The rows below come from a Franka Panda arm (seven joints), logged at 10 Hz.
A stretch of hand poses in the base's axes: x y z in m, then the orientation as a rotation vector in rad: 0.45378, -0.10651, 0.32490, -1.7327, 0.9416, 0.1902; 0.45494, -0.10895, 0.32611, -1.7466, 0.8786, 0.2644; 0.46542, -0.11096, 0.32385, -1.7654, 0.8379, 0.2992; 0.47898, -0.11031, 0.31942, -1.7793, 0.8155, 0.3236; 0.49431, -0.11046, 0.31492, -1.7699, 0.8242, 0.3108; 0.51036, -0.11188, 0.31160, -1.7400, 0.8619, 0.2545; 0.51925, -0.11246, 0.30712, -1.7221, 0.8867, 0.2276; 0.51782, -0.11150, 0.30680, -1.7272, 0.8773, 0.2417; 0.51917, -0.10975, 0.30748, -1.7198, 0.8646, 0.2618
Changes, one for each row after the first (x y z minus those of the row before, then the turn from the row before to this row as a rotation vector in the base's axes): 0.00116, -0.00244, 0.00121, 0.0266, 0.0136, 0.0776; 0.01048, -0.00201, -0.00226, 0.0041, 0.0019, 0.0478; 0.01356, 0.00065, -0.00443, -0.0001, 0.0051, 0.0301; 0.01533, -0.00015, -0.00450, 0.0029, -0.0045, -0.0148; 0.01605, -0.00142, -0.00332, 0.0020, -0.0189, -0.0605; 0.00889, -0.00058, -0.00448, 0.0016, -0.0053, -0.0344; -0.00143, 0.00096, -0.00032, 0.0019, 0.0043, 0.0143; 0.00135, 0.00175, 0.00068, 0.0155, 0.0049, 0.0145
